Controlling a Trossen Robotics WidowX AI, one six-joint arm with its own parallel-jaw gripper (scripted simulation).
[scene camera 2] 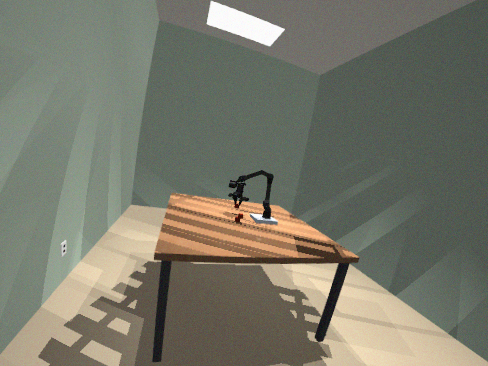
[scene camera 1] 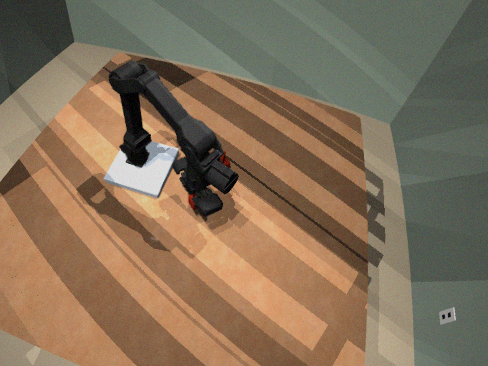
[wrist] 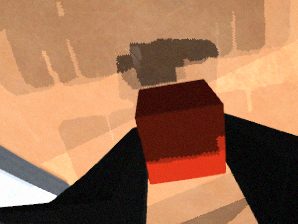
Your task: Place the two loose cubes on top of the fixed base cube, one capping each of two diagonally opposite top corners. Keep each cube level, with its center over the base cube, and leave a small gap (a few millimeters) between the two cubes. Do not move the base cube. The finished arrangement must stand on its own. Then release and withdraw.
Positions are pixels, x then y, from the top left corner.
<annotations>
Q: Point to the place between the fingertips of my gripper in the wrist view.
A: At 178, 129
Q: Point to a red cube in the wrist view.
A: At 180, 125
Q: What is my gripper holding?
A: A red cube.
</annotations>
